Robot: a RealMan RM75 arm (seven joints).
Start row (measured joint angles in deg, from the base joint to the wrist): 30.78, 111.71, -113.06, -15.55, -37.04, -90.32, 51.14
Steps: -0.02, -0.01, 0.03, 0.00, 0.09, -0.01, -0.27; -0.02, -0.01, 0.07, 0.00, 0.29, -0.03, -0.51; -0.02, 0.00, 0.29, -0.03, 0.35, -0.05, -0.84; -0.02, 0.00, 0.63, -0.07, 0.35, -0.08, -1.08; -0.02, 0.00, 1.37, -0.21, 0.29, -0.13, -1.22; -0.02, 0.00, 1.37, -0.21, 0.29, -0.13, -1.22; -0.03, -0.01, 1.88, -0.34, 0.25, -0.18, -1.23; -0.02, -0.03, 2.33, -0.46, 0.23, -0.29, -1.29; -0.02, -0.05, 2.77, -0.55, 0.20, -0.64, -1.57; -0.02, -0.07, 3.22, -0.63, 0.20, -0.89, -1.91; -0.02, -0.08, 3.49, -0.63, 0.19, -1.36, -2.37; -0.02, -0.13, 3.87, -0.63, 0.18, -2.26, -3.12; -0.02, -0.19, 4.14, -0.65, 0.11, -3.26, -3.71; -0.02, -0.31, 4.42, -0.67, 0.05, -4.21, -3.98; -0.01, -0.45, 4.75, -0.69, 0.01, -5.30, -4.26; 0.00, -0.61, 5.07, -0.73, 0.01, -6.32, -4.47; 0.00, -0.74, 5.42, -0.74, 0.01, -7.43, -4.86; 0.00, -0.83, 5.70, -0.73, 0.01, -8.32, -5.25; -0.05, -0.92, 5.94, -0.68, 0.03, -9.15, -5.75; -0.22, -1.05, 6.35, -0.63, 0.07, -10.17, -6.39; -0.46, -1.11, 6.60, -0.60, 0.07, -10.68, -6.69; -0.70, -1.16, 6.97, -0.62, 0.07, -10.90, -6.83; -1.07, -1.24, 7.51, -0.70, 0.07, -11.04, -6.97
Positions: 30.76, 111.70, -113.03, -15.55, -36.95, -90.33, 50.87; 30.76, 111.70, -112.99, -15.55, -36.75, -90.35, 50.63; 30.76, 111.71, -112.77, -15.58, -36.69, -90.37, 50.30; 30.76, 111.71, -112.43, -15.62, -36.69, -90.40, 50.06; 30.76, 111.71, -111.69, -15.76, -36.75, -90.45, 49.92; 30.76, 111.71, -111.69, -15.76, -36.75, -90.45, 49.92; 30.75, 111.70, -111.18, -15.89, -36.79, -90.50, 49.91; 30.76, 111.68, -110.73, -16.01, -36.81, -90.61, 49.85; 30.76, 111.66, -110.29, -16.10, -36.84, -90.96, 49.57; 30.76, 111.64, -109.84, -16.18, -36.84, -91.21, 49.23; 30.76, 111.63, -109.57, -16.18, -36.85, -91.68, 48.77; 30.76, 111.58, -109.19, -16.18, -36.86, -92.58, 48.02; 30.76, 111.52, -108.92, -16.20, -36.93, -93.58, 47.43; 30.76, 111.40, -108.64, -16.22, -36.99, -94.53, 47.16; 30.77, 111.26, -108.31, -16.24, -37.03, -95.62, 46.88; 30.78, 111.10, -107.99, -16.28, -37.03, -96.64, 46.67; 30.78, 110.97, -107.64, -16.29, -37.03, -97.75, 46.28; 30.78, 110.88, -107.36, -16.28, -37.03, -98.64, 45.89; 30.73, 110.79, -107.12, -16.23, -37.01, -99.47, 45.39; 30.56, 110.66, -106.71, -16.18, -36.97, -100.49, 44.75; 30.32, 110.60, -106.46, -16.15, -36.97, -101.00, 44.45; 30.08, 110.55, -106.09, -16.17, -36.97, -101.22, 44.31; 29.71, 110.47, -105.55, -16.25, -36.97, -101.36, 44.17
